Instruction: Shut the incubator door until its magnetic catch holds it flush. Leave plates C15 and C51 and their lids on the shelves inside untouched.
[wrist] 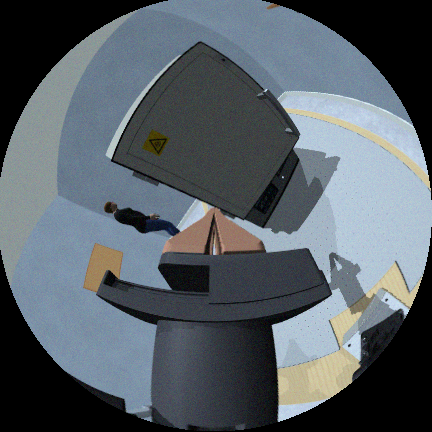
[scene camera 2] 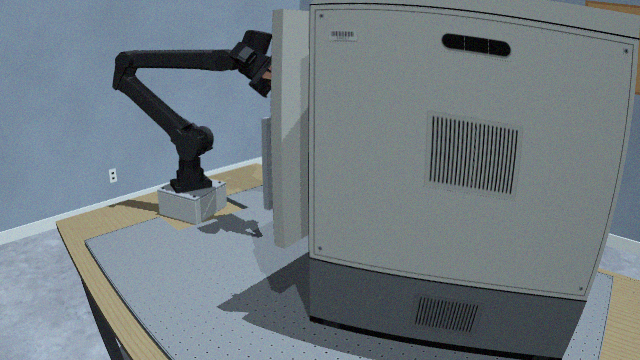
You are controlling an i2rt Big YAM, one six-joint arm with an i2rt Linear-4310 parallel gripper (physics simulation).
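Places are measured from the arm's base along level axes (x back, y right, z up), in centimetres.
Pixels of known places: gripper, fingertip midpoint: [wrist: 213, 212]; arm's base at its link origin: [scene camera 2: 190, 185].
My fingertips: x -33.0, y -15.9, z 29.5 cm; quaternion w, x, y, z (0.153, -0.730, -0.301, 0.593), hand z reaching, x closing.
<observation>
For each thing: its top centre in the pictures, then the offset to it from my fingertips. "pt": a spot on its surface instead. Level surfaces: height alone.
- incubator at its top centre: [scene camera 2: 475, 6] dx -42.9, dy -8.9, dz +19.2 cm
- door's handle at a spot on its surface: [scene camera 2: 267, 162] [wrist: 282, 111] pt dx -21.9, dy +18.1, dz -9.4 cm
- yellow warning label at a spot on its surface: [wrist: 156, 143] pt dx -16.2, dy -4.1, dz +8.2 cm
- dark base with a control panel, surface spot: [wrist: 266, 198] pt dx -20.3, dy -2.8, dz -28.6 cm
- wooden table at its surface level: dz -37.2 cm
- perforated grey board at its surface level: dz -35.8 cm
The incubator [scene camera 2: 380, 150] stands with its door [scene camera 2: 291, 150] [wrist: 210, 125] upright along its front. In the scene view the door shows edge-on, standing out from the cabinet's front; I cannot tell whether it sits flush. The door's handle [scene camera 2: 267, 162] [wrist: 278, 110] is on its outer face. A yellow warning label [wrist: 156, 143] is on that face too. My gripper [wrist: 213, 212] is shut and empty, on the outer side of the door. Its tips overlap the door's edge in the wrist view; contact is unclear. In the scene view the door hides the tips. Plates C15 and C51 and their lids are hidden.
A dark base with a control panel [wrist: 266, 198] is under the door. The arm's grey mounting block [scene camera 2: 180, 205] stands on the wooden table [scene camera 2: 72, 232], beside a perforated grey board [scene camera 2: 150, 260]. A person [wrist: 132, 219] stands beyond the table.
</observation>
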